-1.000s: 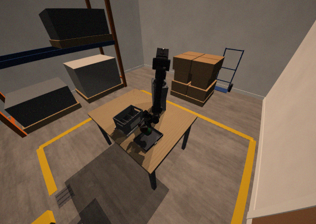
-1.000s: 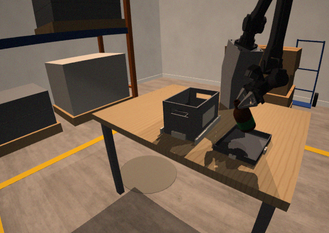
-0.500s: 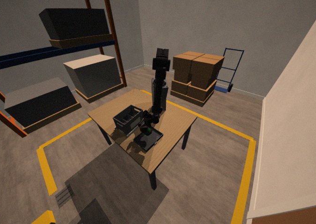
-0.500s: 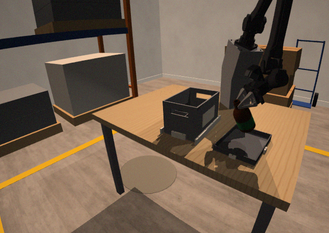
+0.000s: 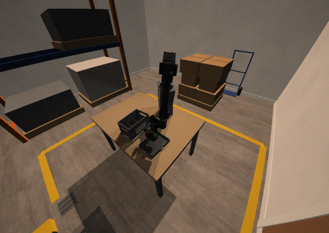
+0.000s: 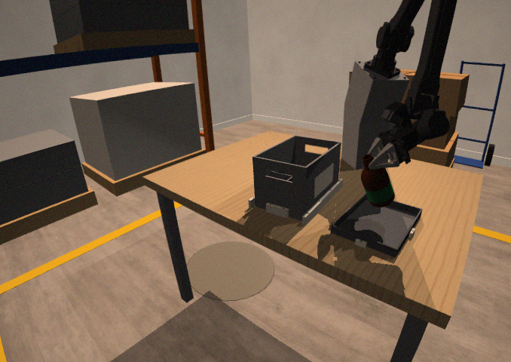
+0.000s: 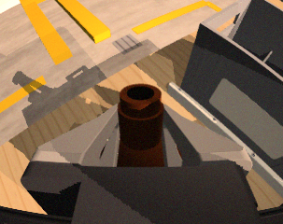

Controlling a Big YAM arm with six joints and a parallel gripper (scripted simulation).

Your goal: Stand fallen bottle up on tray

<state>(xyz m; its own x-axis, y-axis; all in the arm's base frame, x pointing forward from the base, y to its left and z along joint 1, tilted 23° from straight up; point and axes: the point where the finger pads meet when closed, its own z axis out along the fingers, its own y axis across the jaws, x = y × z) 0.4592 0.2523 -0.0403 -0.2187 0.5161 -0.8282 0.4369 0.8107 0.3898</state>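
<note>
Now: the brown bottle 20 mm behind my hand, 10 mm to the left of it and 50 mm below it. From my hand the other things lie so: tray: 50 mm behind, 30 mm to the left, 190 mm below; then dark crate: 10 mm behind, 260 mm to the right, 120 mm below.
</note>
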